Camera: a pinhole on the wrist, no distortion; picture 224 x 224 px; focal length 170.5 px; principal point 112.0 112.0 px. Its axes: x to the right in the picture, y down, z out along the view. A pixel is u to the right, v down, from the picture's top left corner.
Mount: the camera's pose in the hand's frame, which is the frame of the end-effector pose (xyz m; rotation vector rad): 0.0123 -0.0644 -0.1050 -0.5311 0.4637 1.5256
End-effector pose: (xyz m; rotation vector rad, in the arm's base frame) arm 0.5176 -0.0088 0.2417 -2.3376 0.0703 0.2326
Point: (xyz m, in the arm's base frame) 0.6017 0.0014 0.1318
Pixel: 109 31
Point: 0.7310 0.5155 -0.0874
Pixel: outside the picture
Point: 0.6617 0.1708 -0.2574
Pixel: 81 40
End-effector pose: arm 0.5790 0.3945 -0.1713 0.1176 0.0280 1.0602
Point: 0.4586 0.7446 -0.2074
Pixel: outside the picture
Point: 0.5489 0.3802 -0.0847
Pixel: 82 134
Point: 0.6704 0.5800 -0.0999
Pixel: outside the picture
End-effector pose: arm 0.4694 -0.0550 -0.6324 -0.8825 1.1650 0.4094
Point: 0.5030 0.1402 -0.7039
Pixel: 108 86
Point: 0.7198 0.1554 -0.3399
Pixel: outside the picture
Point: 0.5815 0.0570 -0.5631
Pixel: 13 141
